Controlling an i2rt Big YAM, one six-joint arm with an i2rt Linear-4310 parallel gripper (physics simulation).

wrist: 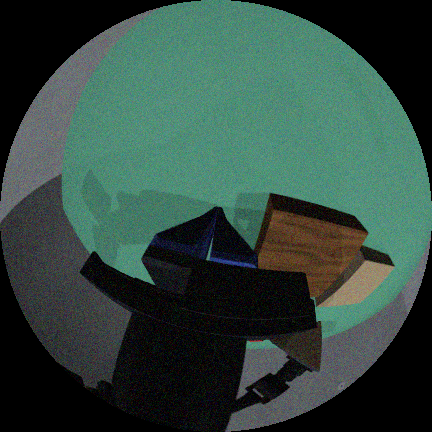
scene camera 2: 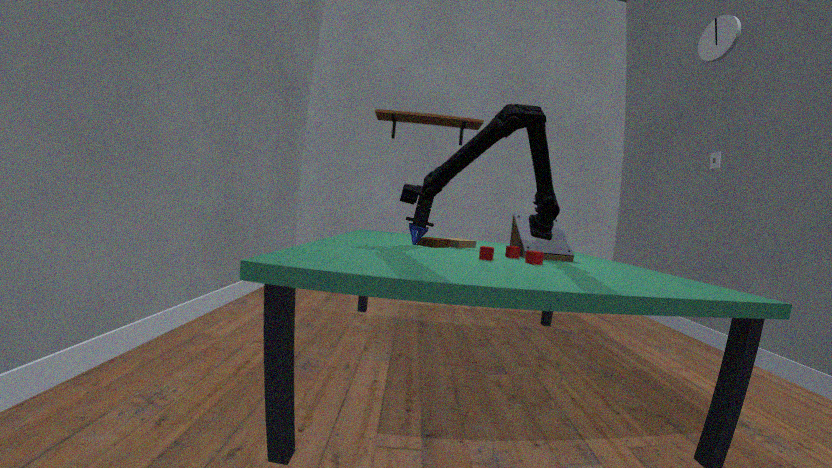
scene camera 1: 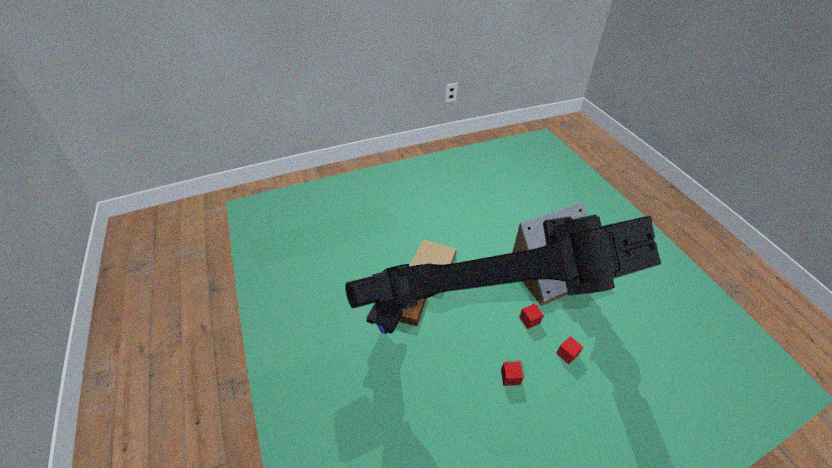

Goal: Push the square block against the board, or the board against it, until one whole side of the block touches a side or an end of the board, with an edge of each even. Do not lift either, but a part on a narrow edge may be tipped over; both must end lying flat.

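Places are measured from the arm's base along level axes (x right, y back, z down), in millimetres.
Pixels of known places: gripper, between the fingertips: (wrist: 217, 212) (scene camera 2: 414, 244) (scene camera 1: 383, 332); arm's base, origin of its link: (wrist: 301, 359) (scene camera 2: 539, 228).
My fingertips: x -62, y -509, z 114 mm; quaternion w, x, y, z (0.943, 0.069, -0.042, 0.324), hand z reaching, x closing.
Note:
For each thing: its top centre in the pictures, then the offset to it from my fingertips. Level surfaces: height alone.
- dark brown wooden piece, centre of its top: (wrist: 306, 269) (scene camera 1: 403, 298) (scene camera 2: 433, 238) dx +64, dy +72, dz -28 mm
- pale tan piece, centre of its top: (wrist: 362, 287) (scene camera 1: 431, 261) (scene camera 2: 458, 239) dx +165, dy +183, dz -28 mm
- green table, height of its surface: dz +3 mm
A dark brown wooden piece (scene camera 1: 411, 312) (scene camera 2: 435, 243) (wrist: 307, 245) and a pale tan piece (scene camera 1: 435, 252) (scene camera 2: 466, 243) (wrist: 364, 281) lie flat on the green table (scene camera 1: 302, 244) (scene camera 2: 325, 261) (wrist: 225, 100). I cannot surely tell which is the square block. The tan piece is on the dark piece's far side from my fingers, very close and seemingly at a slight angle; contact is unclear. My gripper (scene camera 1: 382, 330) (scene camera 2: 415, 243) (wrist: 217, 212) is shut and empty, blue tips low beside the dark piece's outer side. The arm hides much of both pieces in scene camera 1.
Three red cubes (scene camera 1: 531, 316) (scene camera 1: 569, 349) (scene camera 1: 512, 373) (scene camera 2: 486, 253) (scene camera 2: 512, 252) (scene camera 2: 534, 257) lie between the wooden pieces and the table's front. The arm's grey sloped mount (scene camera 1: 532, 231) (scene camera 2: 559, 244) stands to the right. A wall shelf (scene camera 2: 430, 118) hangs behind.

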